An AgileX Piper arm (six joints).
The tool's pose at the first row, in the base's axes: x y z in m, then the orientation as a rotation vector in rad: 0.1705, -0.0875, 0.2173, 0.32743, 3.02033, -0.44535
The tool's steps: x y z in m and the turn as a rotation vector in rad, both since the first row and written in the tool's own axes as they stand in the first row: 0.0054, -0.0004, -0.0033, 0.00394, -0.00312, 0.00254; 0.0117, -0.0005, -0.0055, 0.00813, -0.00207, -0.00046; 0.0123, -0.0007, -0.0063, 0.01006, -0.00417, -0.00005; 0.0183, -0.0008, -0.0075, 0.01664, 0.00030, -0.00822; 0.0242, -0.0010, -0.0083, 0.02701, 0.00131, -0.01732; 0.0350, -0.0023, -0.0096, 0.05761, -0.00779, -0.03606; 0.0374, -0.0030, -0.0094, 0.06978, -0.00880, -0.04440; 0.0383, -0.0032, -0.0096, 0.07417, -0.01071, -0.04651; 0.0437, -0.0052, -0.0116, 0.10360, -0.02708, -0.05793; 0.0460, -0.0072, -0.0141, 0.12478, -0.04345, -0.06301; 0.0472, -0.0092, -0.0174, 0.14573, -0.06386, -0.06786
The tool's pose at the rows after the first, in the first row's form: 0.1650, -0.0858, 0.2200, 0.33048, 3.01605, -0.45125; 0.1588, -0.0840, 0.2215, 0.32660, 3.01743, -0.45783; 0.1581, -0.0839, 0.2223, 0.32667, 3.01502, -0.46079; 0.1522, -0.0824, 0.2228, 0.31630, 3.02089, -0.47133; 0.1464, -0.0812, 0.2231, 0.30362, 3.02306, -0.48782; 0.1355, -0.0799, 0.2236, 0.27452, 3.01470, -0.53594; 0.1330, -0.0801, 0.2233, 0.26239, 3.01388, -0.55508; 0.1321, -0.0801, 0.2235, 0.25889, 3.01180, -0.56191; 0.1263, -0.0803, 0.2254, 0.23850, 2.99319, -0.60716; 0.1235, -0.0809, 0.2281, 0.22722, 2.97405, -0.63903; 0.1218, -0.0816, 0.2317, 0.21515, 2.95061, -0.66999
